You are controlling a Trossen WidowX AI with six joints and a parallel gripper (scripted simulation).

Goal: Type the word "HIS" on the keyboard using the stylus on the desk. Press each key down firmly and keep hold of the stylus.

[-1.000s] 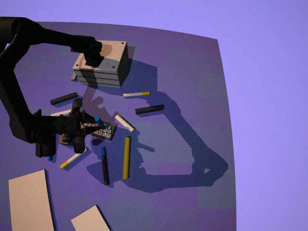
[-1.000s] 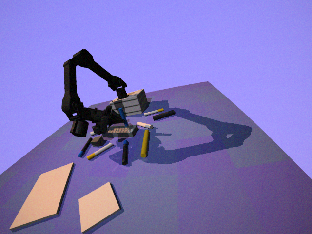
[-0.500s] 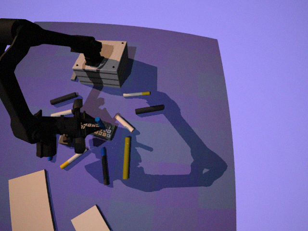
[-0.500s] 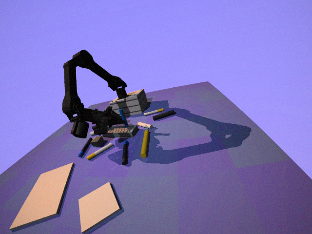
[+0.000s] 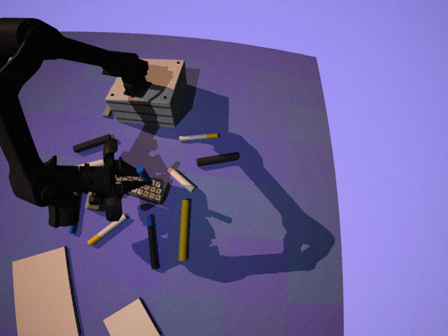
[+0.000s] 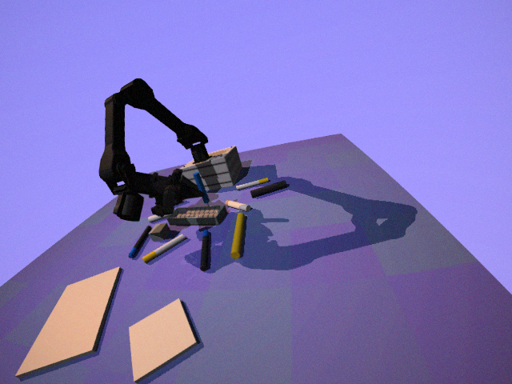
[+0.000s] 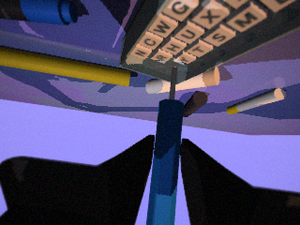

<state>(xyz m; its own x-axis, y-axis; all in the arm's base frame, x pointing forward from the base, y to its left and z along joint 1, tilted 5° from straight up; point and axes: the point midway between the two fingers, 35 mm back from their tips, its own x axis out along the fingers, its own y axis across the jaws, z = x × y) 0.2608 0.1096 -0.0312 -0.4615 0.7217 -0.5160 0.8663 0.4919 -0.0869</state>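
The small cube lies 140 mm to the right of my gripper tip, 90 mm ahead of it and 70 mm below it. From my gripper tip the other things lie so: yellow marker: 120 mm to the left, 80 mm below, 80 mm ahead; then blue stylus: 20 mm below.
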